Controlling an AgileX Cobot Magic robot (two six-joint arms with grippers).
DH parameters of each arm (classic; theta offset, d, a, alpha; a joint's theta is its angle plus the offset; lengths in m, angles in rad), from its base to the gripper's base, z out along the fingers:
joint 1: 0 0.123 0 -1.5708
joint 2: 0.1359 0 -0.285 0
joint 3: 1.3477 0 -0.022 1.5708
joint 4: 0 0.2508 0 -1.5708
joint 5: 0 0 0.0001 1.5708
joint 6: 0 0.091 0 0
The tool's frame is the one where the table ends.
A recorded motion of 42 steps. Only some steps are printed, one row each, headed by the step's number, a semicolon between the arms.
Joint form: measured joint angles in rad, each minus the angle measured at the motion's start. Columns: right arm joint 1, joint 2, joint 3, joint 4, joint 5, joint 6; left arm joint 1, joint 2, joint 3, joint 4, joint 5, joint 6.
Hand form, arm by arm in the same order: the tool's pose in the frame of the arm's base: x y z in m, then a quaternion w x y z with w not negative. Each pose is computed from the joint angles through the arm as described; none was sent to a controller.
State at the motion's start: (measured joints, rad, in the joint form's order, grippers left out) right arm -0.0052 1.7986 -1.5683 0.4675 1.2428 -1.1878; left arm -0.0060 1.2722 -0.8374 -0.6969 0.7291 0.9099
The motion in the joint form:
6: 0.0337 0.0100 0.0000 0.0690 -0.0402 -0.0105; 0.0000 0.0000 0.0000 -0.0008 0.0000 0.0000
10: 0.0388 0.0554 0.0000 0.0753 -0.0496 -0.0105; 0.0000 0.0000 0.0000 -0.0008 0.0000 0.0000
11: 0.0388 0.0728 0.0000 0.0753 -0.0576 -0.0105; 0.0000 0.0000 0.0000 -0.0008 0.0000 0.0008
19: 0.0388 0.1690 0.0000 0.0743 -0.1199 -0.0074; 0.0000 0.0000 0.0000 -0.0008 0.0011 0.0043
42: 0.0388 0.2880 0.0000 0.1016 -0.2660 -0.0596; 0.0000 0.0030 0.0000 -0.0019 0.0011 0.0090
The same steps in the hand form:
6: 0.3750 0.0541 0.2947 0.22769 -0.49600 0.82322 0.15637; 0.2448 -0.0405 0.2727 0.33039 0.23110 0.90200 -0.15435
10: 0.3830 0.0566 0.2778 0.21332 -0.49220 0.82720 0.16728; 0.2448 -0.0405 0.2727 0.33039 0.23110 0.90200 -0.15435
11: 0.3864 0.0566 0.2712 0.20901 -0.48976 0.82940 0.16894; 0.2448 -0.0405 0.2727 0.33045 0.23147 0.90191 -0.15422
19: 0.4044 0.0559 0.2334 0.19101 -0.47306 0.84273 0.17189; 0.2447 -0.0405 0.2726 0.33032 0.23324 0.90155 -0.15396
42: 0.4279 0.0551 0.1858 0.20367 -0.46128 0.84927 0.15642; 0.2452 -0.0406 0.2719 0.32947 0.23479 0.90146 -0.15393

